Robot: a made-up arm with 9 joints. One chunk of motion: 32 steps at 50 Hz.
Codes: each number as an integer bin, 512 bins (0 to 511) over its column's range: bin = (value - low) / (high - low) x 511, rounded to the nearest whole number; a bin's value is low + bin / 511 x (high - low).
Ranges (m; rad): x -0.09..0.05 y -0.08..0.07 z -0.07..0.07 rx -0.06..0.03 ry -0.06..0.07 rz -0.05..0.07
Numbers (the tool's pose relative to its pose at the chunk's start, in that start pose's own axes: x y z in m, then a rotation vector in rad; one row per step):
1: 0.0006 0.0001 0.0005 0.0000 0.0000 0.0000
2: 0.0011 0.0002 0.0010 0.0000 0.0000 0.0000
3: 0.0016 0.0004 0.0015 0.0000 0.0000 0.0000
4: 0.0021 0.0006 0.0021 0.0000 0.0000 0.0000
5: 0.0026 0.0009 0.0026 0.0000 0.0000 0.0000
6: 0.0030 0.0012 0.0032 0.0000 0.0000 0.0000
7: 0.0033 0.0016 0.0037 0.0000 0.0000 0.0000
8: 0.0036 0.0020 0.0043 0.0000 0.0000 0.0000
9: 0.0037 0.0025 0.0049 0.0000 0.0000 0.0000
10: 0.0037 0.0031 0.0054 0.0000 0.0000 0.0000
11: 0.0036 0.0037 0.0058 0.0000 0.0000 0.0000
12: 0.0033 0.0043 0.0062 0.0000 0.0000 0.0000
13: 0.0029 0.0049 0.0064 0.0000 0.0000 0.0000
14: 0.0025 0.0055 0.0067 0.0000 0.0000 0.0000
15: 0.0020 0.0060 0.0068 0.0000 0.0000 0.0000
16: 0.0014 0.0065 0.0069 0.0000 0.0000 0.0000
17: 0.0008 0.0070 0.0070 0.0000 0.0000 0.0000
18: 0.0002 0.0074 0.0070 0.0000 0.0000 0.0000
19: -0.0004 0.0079 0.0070 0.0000 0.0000 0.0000
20: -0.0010 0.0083 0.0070 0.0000 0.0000 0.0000
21: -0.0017 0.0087 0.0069 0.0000 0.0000 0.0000
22: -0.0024 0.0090 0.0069 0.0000 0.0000 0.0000
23: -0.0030 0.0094 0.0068 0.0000 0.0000 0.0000
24: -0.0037 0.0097 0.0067 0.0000 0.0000 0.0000
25: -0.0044 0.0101 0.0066 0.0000 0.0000 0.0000
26: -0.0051 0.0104 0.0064 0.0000 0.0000 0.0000
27: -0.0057 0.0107 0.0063 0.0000 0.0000 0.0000
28: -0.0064 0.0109 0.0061 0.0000 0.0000 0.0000
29: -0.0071 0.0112 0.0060 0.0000 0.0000 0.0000
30: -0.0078 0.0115 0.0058 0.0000 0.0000 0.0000
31: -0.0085 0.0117 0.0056 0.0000 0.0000 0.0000
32: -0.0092 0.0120 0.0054 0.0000 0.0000 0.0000
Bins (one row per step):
1: 331 273 257 341 236 213
2: 333 273 259 341 236 213
3: 334 274 261 341 236 213
4: 336 275 263 341 236 213
5: 338 276 265 341 236 213
6: 339 277 267 341 236 213
7: 341 278 269 341 236 213
8: 342 279 271 341 236 213
9: 342 281 273 341 236 213
10: 342 283 275 341 236 213
11: 342 285 277 341 236 213
12: 341 287 278 341 236 213
13: 339 289 279 341 236 213
14: 338 291 280 341 236 213
15: 336 293 280 341 236 213
16: 334 295 281 341 236 213
17: 331 296 281 341 236 213
18: 329 298 281 341 236 213
19: 327 299 281 341 236 213
20: 325 301 281 341 236 213
21: 322 302 281 341 236 213
22: 320 303 281 341 236 213
23: 318 305 280 341 236 213
24: 315 306 280 341 236 213
25: 312 307 280 341 236 213
26: 310 308 279 341 236 213
27: 308 309 278 341 236 213
28: 305 310 278 341 236 213
29: 303 311 277 341 236 213
30: 300 312 277 341 236 213
31: 297 312 276 341 236 213
32: 295 313 275 341 236 213

